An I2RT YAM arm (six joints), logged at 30 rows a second.
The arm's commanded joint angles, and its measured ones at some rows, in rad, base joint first. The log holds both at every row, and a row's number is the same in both.
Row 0, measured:
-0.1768, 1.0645, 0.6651, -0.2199, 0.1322, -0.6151
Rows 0 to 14, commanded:
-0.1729, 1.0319, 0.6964, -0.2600, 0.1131, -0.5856
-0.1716, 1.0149, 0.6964, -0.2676, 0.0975, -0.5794
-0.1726, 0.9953, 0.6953, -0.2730, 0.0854, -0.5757
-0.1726, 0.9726, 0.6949, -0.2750, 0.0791, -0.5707
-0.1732, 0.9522, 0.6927, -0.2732, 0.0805, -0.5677
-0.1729, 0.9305, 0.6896, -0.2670, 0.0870, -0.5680
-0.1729, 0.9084, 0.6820, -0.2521, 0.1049, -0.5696
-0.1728, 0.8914, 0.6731, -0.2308, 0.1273, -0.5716
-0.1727, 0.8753, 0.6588, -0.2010, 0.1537, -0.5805
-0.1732, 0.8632, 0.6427, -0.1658, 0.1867, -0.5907
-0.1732, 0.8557, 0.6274, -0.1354, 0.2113, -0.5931
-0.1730, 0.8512, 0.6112, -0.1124, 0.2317, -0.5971
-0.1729, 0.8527, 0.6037, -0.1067, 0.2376, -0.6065
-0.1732, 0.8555, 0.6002, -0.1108, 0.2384, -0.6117
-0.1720, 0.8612, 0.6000, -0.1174, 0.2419, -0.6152
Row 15, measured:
-0.1768, 0.8539, 0.6250, -0.1497, 0.1917, -0.6014
